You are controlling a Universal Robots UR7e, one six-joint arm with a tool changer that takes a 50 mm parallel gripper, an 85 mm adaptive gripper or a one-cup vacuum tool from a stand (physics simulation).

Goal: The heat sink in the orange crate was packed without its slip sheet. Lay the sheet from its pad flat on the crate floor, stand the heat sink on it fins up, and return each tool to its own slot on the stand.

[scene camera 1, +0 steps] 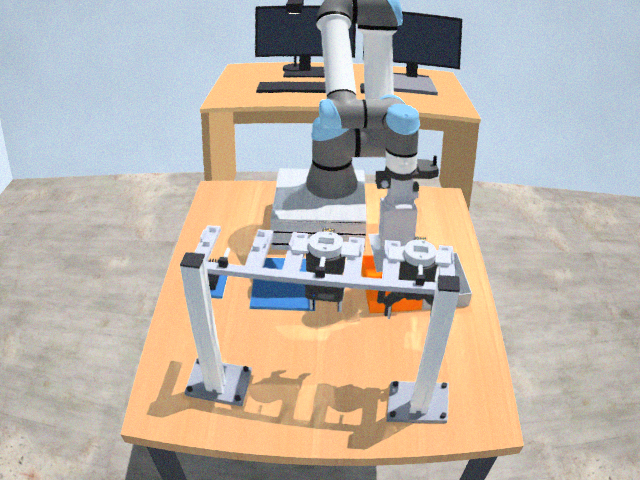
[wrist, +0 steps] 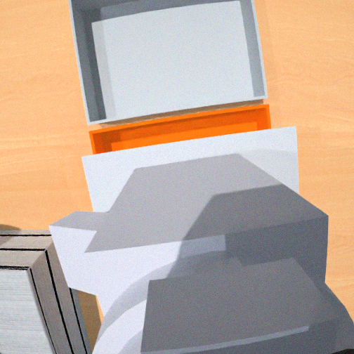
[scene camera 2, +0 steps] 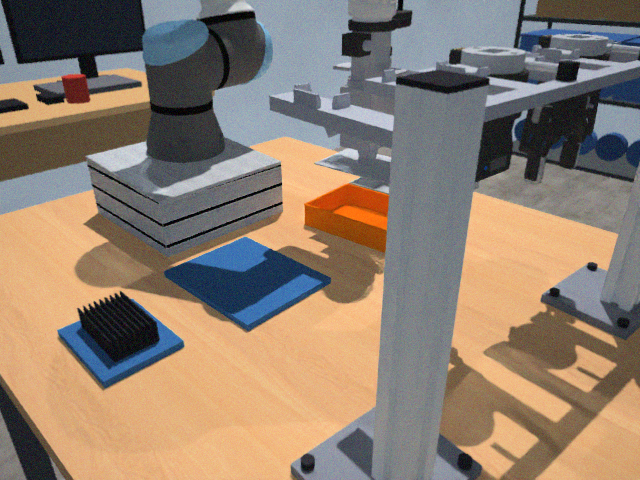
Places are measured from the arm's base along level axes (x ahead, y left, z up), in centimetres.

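Where they show: arm's base at its link origin: (scene camera 1: 331,184) (scene camera 2: 186,148).
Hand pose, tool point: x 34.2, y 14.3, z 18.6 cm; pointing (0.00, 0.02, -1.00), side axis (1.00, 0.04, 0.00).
Note:
Each offset is from my tool point to the top centre of the thing. "*": to the spot under its first point.
My gripper, the pale one-cup vacuum tool {* dx +0.9, dy -1.1, dz -15.8 cm} (scene camera 2: 367,155), is shut on the thin white slip sheet {* dx -4.8, dy -3.6, dz -17.7 cm} (scene camera 2: 333,162) (wrist: 272,142). The sheet hangs roughly level, well above the orange crate {dx -0.2, dy +7.3, dz -25.9 cm} (scene camera 1: 395,305) (scene camera 2: 343,227) (wrist: 180,131), and covers much of it in the wrist view. The visible crate floor is bare orange. The black heat sink {dx -3.4, dy -48.7, dz -26.2 cm} (scene camera 2: 118,328) stands fins up on the small blue pad {* dx +2.5, dy -53.9, dz -29.2 cm} (scene camera 2: 105,374). The larger blue pad {* dx +1.2, dy -28.5, dz -29.2 cm} (scene camera 1: 281,289) (scene camera 2: 248,284) bears no sheet. The tool body hides the cup's contact in the wrist view.
The tool stand (scene camera 1: 258,271) (scene camera 2: 429,258) holds two gripper tools {* dx +30.4, dy -18.7, dz +5.8 cm} (scene camera 1: 325,245) {* dx +33.2, dy -1.2, dz +5.9 cm} (scene camera 1: 419,253); its slot at scene camera 1's left is empty. A grey tray {* dx +8.6, dy +19.1, dz -27.0 cm} (scene camera 1: 463,297) (wrist: 90,65) lies beside the crate. The robot's base block (scene camera 2: 186,201) is near the larger pad.

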